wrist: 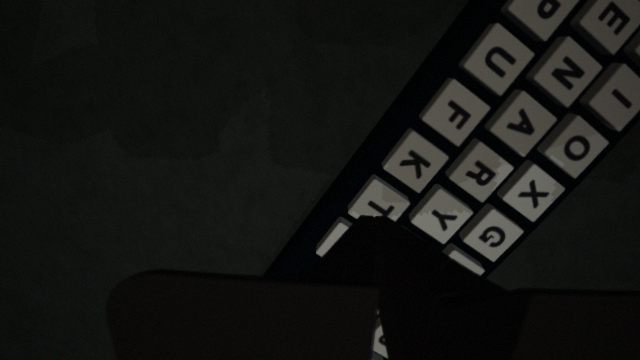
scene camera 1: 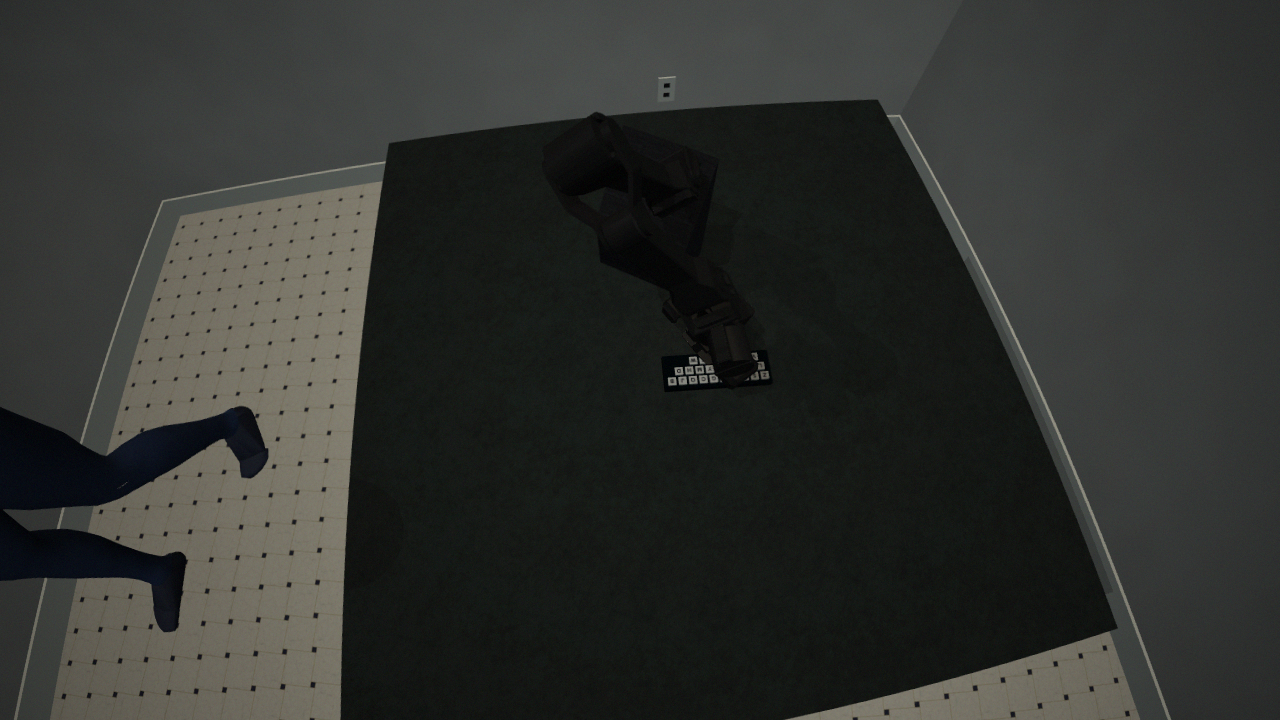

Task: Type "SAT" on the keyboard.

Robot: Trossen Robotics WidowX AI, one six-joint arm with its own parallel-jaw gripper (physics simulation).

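Frame: origin at the arm's base, x left, y ahead, z down, level; metres.
Seen in the pictures: gripper, fingertip midpoint: [wrist: 371, 230] [scene camera 1: 702, 356]; arm's base at its link origin: [scene camera 1: 682, 176].
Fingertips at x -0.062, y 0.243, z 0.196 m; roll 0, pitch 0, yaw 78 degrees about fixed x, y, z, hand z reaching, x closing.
Pixels of each thing's middle, then the offset from my fingertips to it. Level surfaces: height alone.
- black keyboard at the middle of its body: [wrist: 463, 176] [scene camera 1: 716, 369] dx +0.019, dy +0.028, dz +0.019 m
- T key at the middle of its body: [wrist: 378, 205] dx +0.003, dy +0.002, dz +0.013 m
- dark table top at its surface level: dz +0.027 m
The black keyboard [scene camera 1: 669, 361] [wrist: 425, 85] with pale letter keys lies on the dark table, partly covered by the arm in the scene view. My gripper [wrist: 371, 230] is shut and empty, pointing at the keyboard. In the wrist view its tip overlaps the lower edge of the T key [wrist: 379, 194]; whether it touches the key I cannot tell. The A key [wrist: 521, 123] lies up and to the right of the tip, between the N and R keys. The S key does not show in the wrist view. The fingertips are hidden in the scene view.
The dark table top [scene camera 1: 626, 537] extends around the keyboard. The arm's base [scene camera 1: 702, 192] stands near the back edge. A person's legs [scene camera 1: 161, 452] in blue show at the left, beside the table. A wall socket [scene camera 1: 665, 88] is behind the table.
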